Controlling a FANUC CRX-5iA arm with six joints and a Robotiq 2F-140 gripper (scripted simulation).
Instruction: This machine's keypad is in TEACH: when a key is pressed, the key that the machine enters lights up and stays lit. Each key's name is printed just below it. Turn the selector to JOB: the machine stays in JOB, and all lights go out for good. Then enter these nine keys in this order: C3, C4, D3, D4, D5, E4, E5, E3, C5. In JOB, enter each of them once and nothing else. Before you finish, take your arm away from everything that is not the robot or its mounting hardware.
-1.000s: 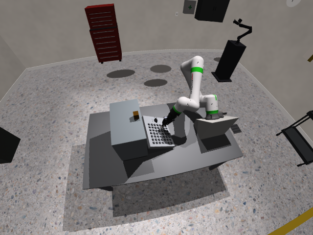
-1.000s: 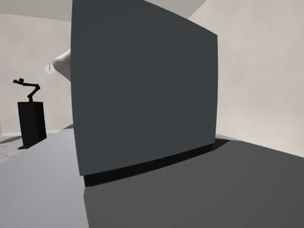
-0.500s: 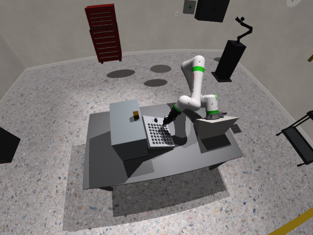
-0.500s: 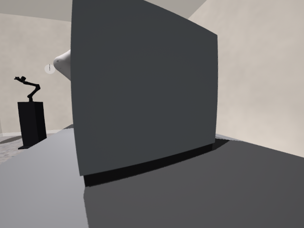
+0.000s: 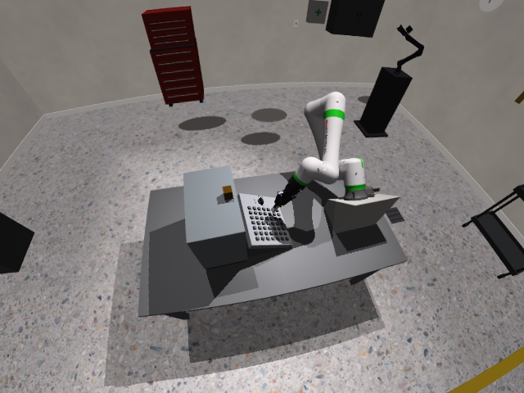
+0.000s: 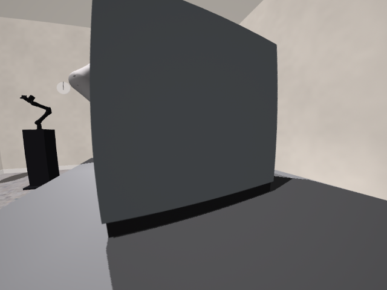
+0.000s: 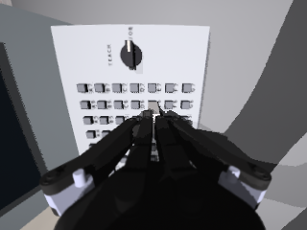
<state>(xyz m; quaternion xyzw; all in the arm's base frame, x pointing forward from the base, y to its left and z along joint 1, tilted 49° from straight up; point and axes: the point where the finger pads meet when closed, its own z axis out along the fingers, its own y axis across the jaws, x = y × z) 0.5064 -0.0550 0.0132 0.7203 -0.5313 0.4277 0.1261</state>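
The key is 5 cm ahead of my hand, 11 cm to the left of it and 4 cm below it. Round my hand: white keypad panel: 8 cm ahead, 3 cm to the left, 8 cm below; black selector knob: 7 cm ahead, 9 cm to the right, 3 cm below.
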